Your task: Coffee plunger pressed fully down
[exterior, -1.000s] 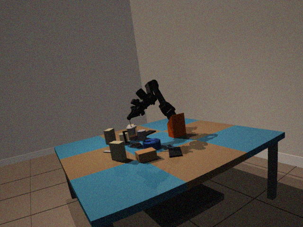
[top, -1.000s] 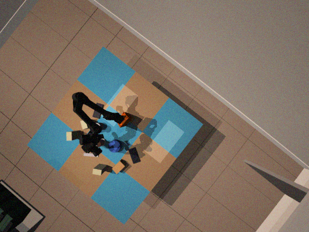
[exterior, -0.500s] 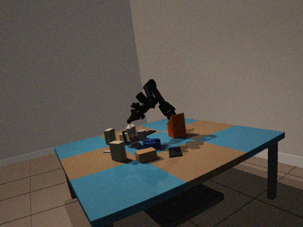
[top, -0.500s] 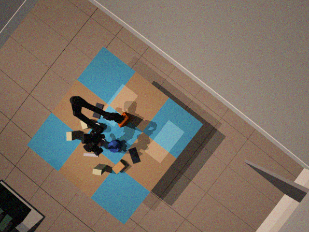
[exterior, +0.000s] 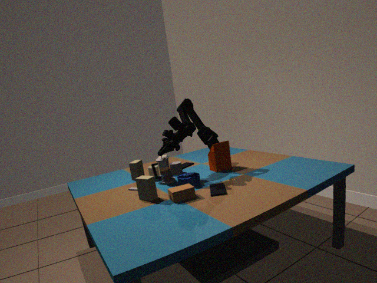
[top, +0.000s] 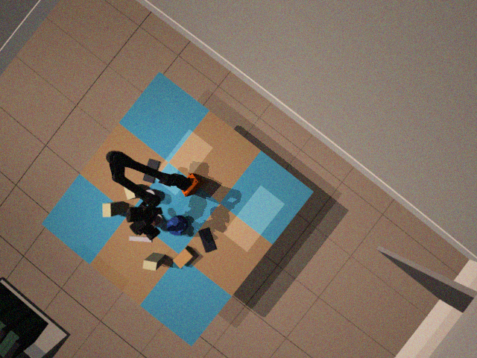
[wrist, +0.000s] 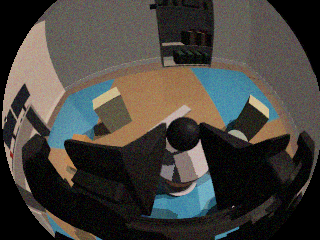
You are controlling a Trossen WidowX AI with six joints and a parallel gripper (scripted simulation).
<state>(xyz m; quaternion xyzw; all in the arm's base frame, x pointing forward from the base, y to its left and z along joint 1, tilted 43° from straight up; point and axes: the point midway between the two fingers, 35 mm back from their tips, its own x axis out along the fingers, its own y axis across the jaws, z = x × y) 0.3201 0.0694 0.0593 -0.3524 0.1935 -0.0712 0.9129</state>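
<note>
The coffee press lies 1 cm behind my gripper tip, 1 cm to the right of it and 9 cm below it. Round my gripper tip: grey cup: 13 cm behind, 14 cm to the right, 14 cm below; blue round dish: 11 cm behind, 11 cm to the left, 15 cm below; flat white strip: 14 cm ahead, 1 cm to the left, 17 cm below.
</note>
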